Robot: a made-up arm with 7 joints. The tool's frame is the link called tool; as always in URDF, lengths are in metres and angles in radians.
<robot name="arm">
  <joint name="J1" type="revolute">
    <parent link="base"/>
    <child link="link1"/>
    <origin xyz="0 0.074 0" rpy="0 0 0"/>
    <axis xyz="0 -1 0"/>
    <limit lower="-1.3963" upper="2" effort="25" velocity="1.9"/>
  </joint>
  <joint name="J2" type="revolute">
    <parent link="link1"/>
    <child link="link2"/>
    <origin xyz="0 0.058 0" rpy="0 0 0"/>
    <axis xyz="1 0 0"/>
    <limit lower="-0.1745" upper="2" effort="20" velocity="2.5"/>
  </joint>
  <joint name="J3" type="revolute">
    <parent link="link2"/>
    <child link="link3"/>
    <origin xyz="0 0 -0.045" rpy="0 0 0"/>
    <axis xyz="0 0 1"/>
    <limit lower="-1.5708" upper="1.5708" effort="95" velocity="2.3"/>
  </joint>
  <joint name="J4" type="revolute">
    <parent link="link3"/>
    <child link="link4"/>
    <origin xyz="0 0 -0.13" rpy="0 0 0"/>
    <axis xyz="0 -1 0"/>
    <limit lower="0" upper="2.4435" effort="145" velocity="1.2"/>
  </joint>
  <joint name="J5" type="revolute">
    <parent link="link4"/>
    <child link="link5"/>
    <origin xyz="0 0 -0.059" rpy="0 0 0"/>
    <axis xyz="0 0 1"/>
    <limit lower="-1.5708" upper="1.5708" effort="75" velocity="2.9"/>
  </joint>
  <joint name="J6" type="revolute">
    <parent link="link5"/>
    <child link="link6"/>
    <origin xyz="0 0 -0.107" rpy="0 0 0"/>
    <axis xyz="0 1 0"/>
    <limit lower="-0.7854" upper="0.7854" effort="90" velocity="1.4"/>
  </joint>
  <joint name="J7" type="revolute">
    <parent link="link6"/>
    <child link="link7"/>
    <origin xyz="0 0 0" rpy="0 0 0"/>
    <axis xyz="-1 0 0"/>
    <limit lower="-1.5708" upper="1.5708" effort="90" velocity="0.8"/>
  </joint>
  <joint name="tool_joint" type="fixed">
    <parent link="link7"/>
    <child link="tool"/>
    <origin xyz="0 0 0" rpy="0 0 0"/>
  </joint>
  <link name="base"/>
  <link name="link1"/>
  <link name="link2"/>
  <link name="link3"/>
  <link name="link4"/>
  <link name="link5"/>
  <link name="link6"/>
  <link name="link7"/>
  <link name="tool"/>
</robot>
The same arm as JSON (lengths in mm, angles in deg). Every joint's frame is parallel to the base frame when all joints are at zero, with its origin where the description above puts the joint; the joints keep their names.
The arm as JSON. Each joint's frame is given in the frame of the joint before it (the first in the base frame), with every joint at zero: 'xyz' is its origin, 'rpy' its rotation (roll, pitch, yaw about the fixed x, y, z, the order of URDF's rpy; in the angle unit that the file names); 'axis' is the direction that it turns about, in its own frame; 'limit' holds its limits. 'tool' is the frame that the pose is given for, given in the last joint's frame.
{
  "units": {
    "length": "mm",
    "angle": "deg"
  },
  "joints": [
    {
      "name": "J1",
      "type": "revolute",
      "origin": {
        "xyz": [
          0.0,
          74.0,
          0.0
        ],
        "rpy": [
          0.0,
          0.0,
          0.0
        ]
      },
      "axis": [
        0.0,
        -1.0,
        0.0
      ],
      "limit": {
        "lower": -80.0,
        "upper": 114.59
      }
    },
    {
      "name": "J2",
      "type": "revolute",
      "origin": {
        "xyz": [
          0.0,
          58.0,
          0.0
        ],
        "rpy": [
          0.0,
          0.0,
          0.0
        ]
      },
      "axis": [
        1.0,
        0.0,
        0.0
      ],
      "limit": {
        "lower": -10.0,
        "upper": 114.59
      }
    },
    {
      "name": "J3",
      "type": "revolute",
      "origin": {
        "xyz": [
          0.0,
          0.0,
          -45.0
        ],
        "rpy": [
          0.0,
          0.0,
          0.0
        ]
      },
      "axis": [
        0.0,
        0.0,
        1.0
      ],
      "limit": {
        "lower": -90.0,
        "upper": 90.0
      }
    },
    {
      "name": "J4",
      "type": "revolute",
      "origin": {
        "xyz": [
          0.0,
          0.0,
          -130.0
        ],
        "rpy": [
          0.0,
          0.0,
          0.0
        ]
      },
      "axis": [
        0.0,
        -1.0,
        0.0
      ],
      "limit": {
        "lower": 0.0,
        "upper": 140.0
      }
    },
    {
      "name": "J5",
      "type": "revolute",
      "origin": {
        "xyz": [
          0.0,
          0.0,
          -59.0
        ],
        "rpy": [
          0.0,
          0.0,
          0.0
        ]
      },
      "axis": [
        0.0,
        0.0,
        1.0
      ],
      "limit": {
        "lower": -90.0,
        "upper": 90.0
      }
    },
    {
      "name": "J6",
      "type": "revolute",
      "origin": {
        "xyz": [
          0.0,
          0.0,
          -107.0
        ],
        "rpy": [
          0.0,
          0.0,
          0.0
        ]
      },
      "axis": [
        0.0,
        1.0,
        0.0
      ],
      "limit": {
        "lower": -45.0,
        "upper": 45.0
      }
    },
    {
      "name": "J7",
      "type": "revolute",
      "origin": {
        "xyz": [
          0.0,
          0.0,
          0.0
        ],
        "rpy": [
          0.0,
          0.0,
          0.0
        ]
      },
      "axis": [
        -1.0,
        0.0,
        0.0
      ],
      "limit": {
        "lower": -90.0,
        "upper": 90.0
      }
    }
  ],
  "tool": {
    "origin": {
      "xyz": [
        0.0,
        0.0,
        0.0
      ],
      "rpy": [
        0.0,
        0.0,
        0.0
      ]
    }
  }
}

